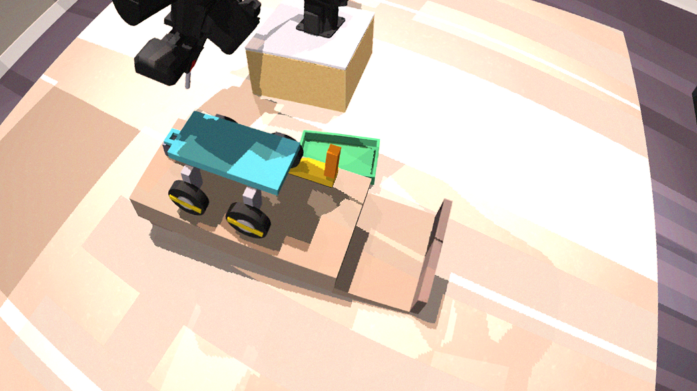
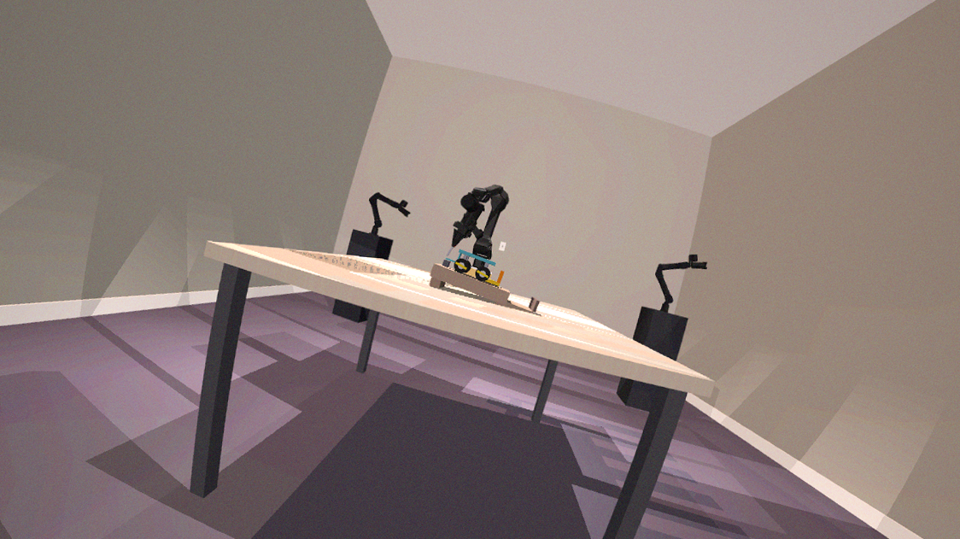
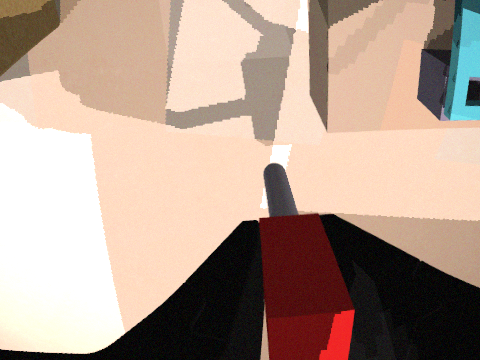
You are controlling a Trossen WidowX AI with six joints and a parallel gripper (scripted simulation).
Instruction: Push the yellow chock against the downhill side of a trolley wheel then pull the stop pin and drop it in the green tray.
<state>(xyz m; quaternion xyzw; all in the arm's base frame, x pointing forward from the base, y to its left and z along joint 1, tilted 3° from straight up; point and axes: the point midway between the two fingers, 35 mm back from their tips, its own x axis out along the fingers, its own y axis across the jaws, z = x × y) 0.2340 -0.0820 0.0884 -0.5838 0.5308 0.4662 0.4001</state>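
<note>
The green tray lies 20 cm to the left of my gripper tip, 18 cm below it and 5 cm behind it. The rest, counted from my gripper tip: yellow chock 21 cm to the left, 9 cm below, 2 cm ahead; then trolley 13 cm to the left, 9 cm ahead, 6 cm below; then red-headed stop pin right at my gripper tip.
</note>
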